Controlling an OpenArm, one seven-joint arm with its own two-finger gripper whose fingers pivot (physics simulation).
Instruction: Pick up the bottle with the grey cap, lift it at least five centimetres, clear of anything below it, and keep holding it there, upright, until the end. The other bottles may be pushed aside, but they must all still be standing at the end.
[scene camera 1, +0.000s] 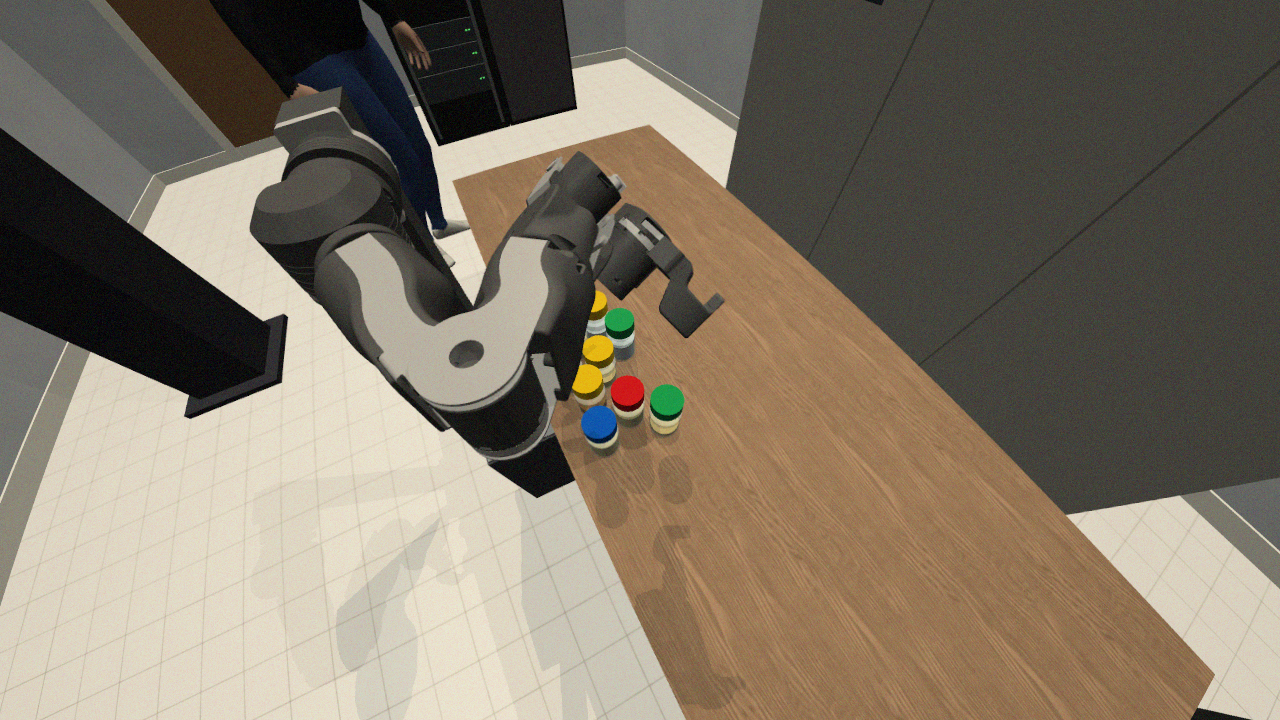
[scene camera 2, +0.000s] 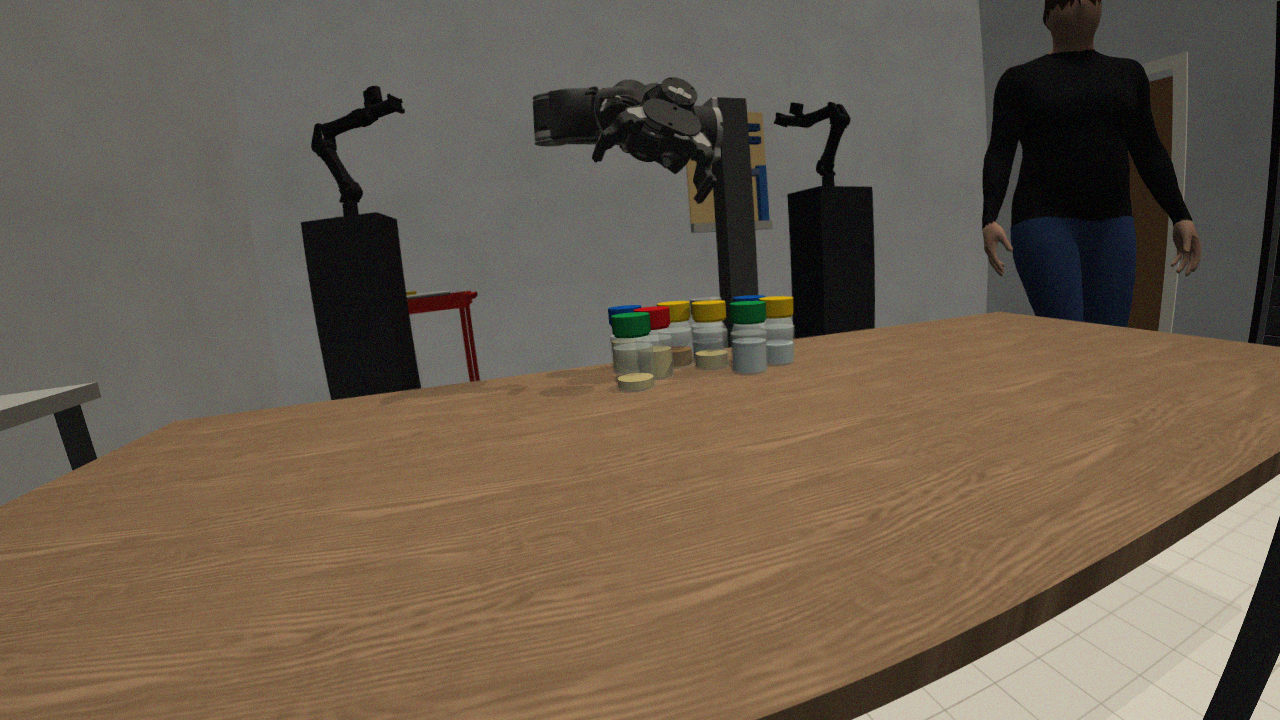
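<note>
The grey-capped bottle (scene camera 2: 706, 300) stands in the back of the group in scene camera 2, mostly hidden behind yellow-capped bottles; it does not show in scene camera 1. Around it stand bottles with green (scene camera 1: 666, 401) (scene camera 2: 631, 324), red (scene camera 1: 627, 392) (scene camera 2: 657, 316), blue (scene camera 1: 598, 422) and yellow (scene camera 1: 597, 351) (scene camera 2: 776, 306) caps, all visible ones upright. My gripper (scene camera 2: 650, 177) is open and empty, high above the bottles, with its fingers spread to both sides and angled down. One finger (scene camera 1: 686, 308) shows in scene camera 1; the arm hides the other there.
The wooden table (scene camera 1: 850, 501) (scene camera 2: 626, 501) carries the bottles close to its edge on my base side. My arm (scene camera 1: 465, 358) covers part of the group in scene camera 1. A tall grey cabinet (scene camera 1: 984, 223) stands beyond the far side. A person (scene camera 1: 358, 80) (scene camera 2: 1074, 143) stands past the table's end.
</note>
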